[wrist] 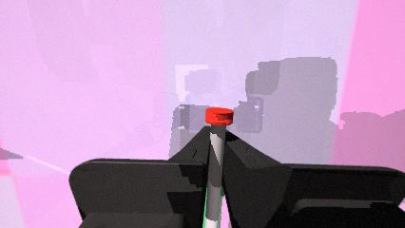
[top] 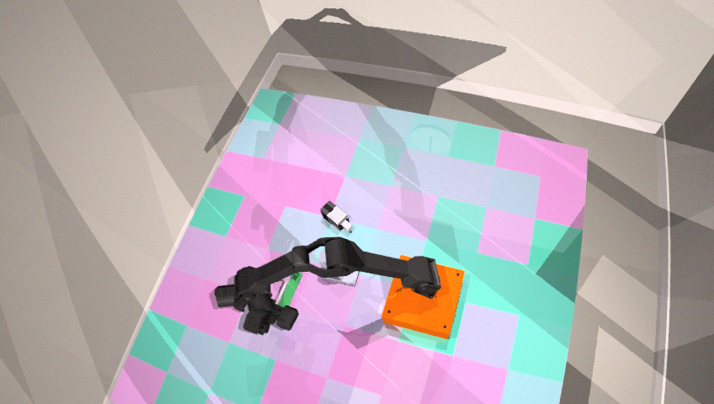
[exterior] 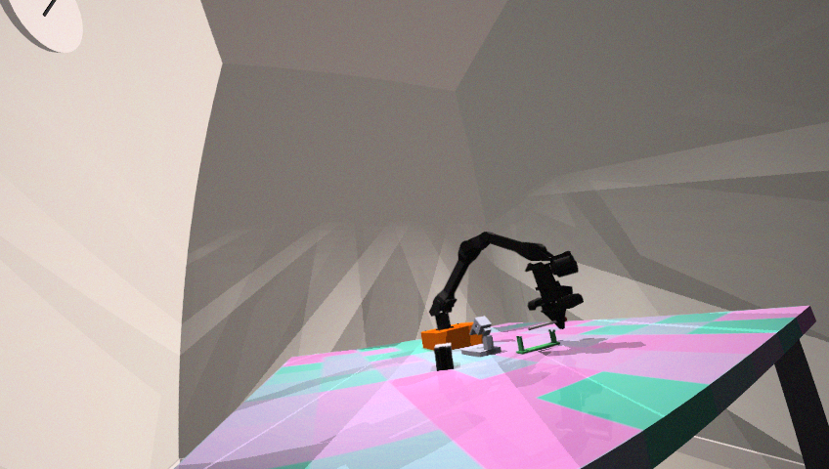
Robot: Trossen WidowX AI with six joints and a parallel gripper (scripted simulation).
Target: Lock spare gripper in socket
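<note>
My gripper tip is 10 cm to the left of the green rack, 1 cm short of it and 1 cm above it. From my gripper tip the other things lie so: grey mount (23 cm to the right, 8 cm behind, 2 cm above); spare gripper (38 cm to the right, 2 cm behind, 1 cm below).
</note>
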